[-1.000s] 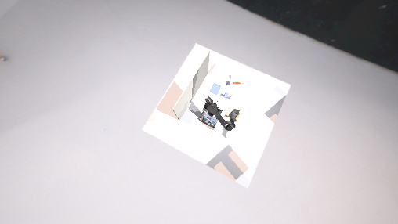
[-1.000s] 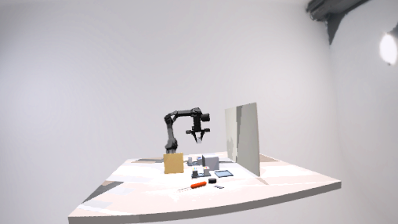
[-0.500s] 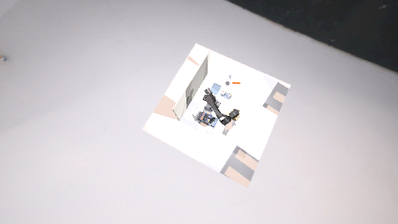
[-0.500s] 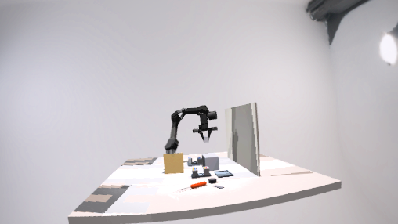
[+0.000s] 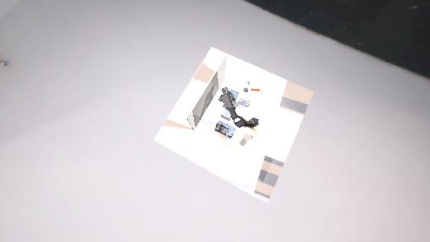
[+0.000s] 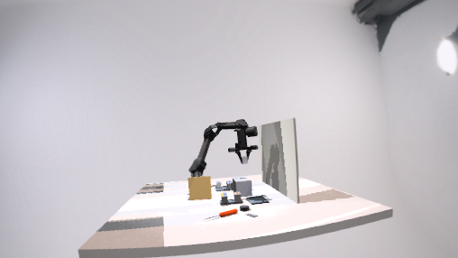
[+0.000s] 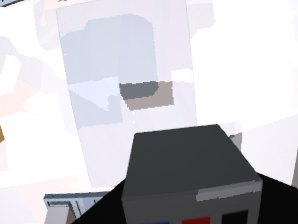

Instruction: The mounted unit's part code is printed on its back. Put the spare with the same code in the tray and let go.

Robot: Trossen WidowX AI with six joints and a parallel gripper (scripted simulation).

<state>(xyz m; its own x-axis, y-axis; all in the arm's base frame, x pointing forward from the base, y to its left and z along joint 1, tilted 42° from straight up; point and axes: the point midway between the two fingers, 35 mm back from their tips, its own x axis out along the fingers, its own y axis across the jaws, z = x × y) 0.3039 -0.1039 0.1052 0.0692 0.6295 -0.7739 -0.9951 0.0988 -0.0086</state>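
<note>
The blue tray is 200 mm below my gripper tip, 190 mm to the right of it and 10 mm ahead of it. Also, from my gripper tip: grey panel: 210 mm ahead, 20 mm above, 10 mm to the right; then black puck: 320 mm to the right, 200 mm below, 100 mm behind; then grey mounted unit: 160 mm below, 20 mm to the left, 20 mm behind.
</note>
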